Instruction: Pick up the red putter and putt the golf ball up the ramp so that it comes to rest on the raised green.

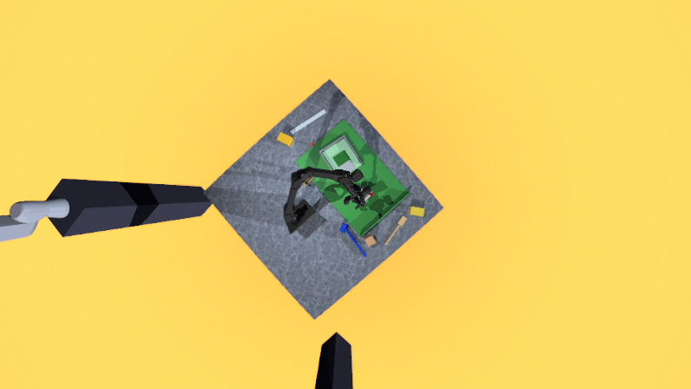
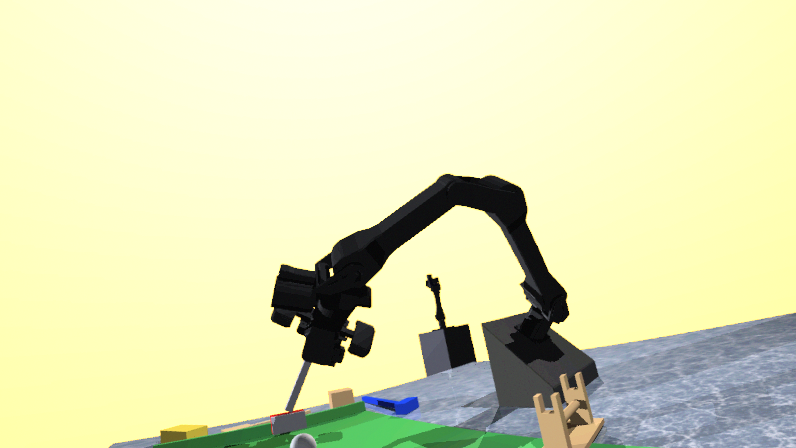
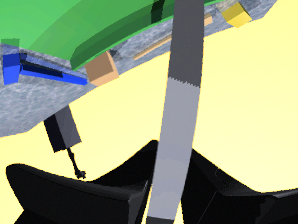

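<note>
My gripper tip is now 30 mm short of the red putter, 30 mm to the right of it and 40 mm above it. From my gripper tip the other things lie so: wooden block: 140 mm behind, 220 mm to the right, 170 mm below; white golf ball: 70 mm ahead, 70 mm to the left, 180 mm below; green mat: 90 mm ahead, 190 mm to the left, 200 mm below.
</note>
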